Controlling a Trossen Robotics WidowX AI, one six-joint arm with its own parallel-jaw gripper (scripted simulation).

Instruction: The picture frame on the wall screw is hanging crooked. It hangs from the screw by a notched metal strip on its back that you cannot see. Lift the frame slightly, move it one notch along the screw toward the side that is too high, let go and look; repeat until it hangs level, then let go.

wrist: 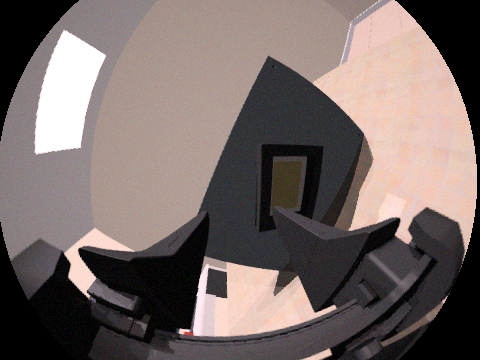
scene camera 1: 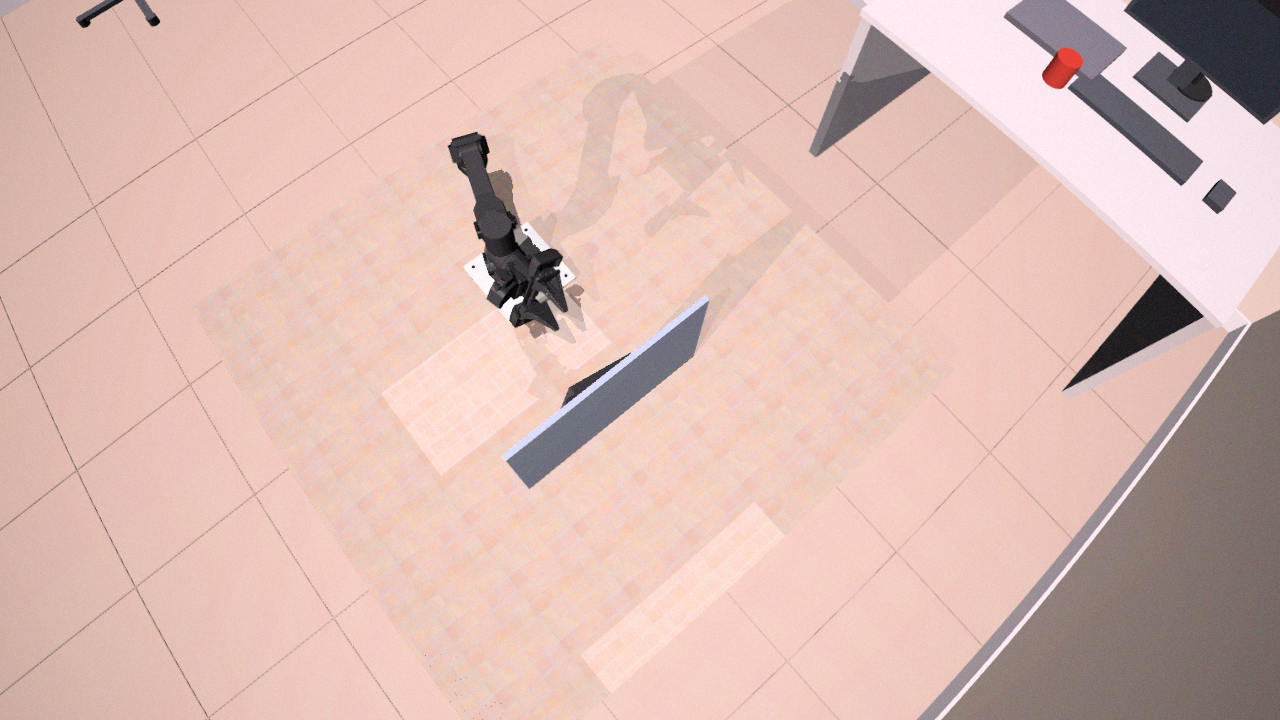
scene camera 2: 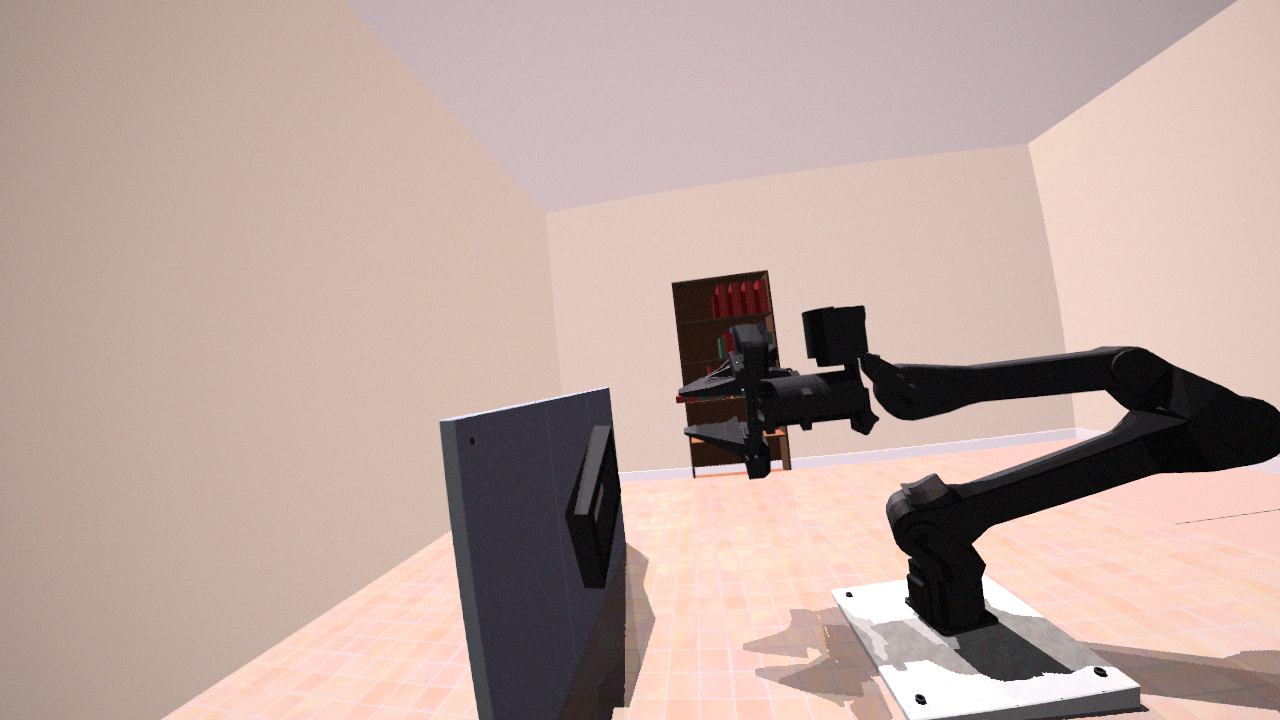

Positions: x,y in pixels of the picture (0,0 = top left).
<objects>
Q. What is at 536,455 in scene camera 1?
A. A wall panel.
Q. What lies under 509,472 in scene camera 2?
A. A wall panel.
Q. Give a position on a picture frame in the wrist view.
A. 288,175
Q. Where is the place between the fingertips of the gripper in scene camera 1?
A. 561,321
</objects>
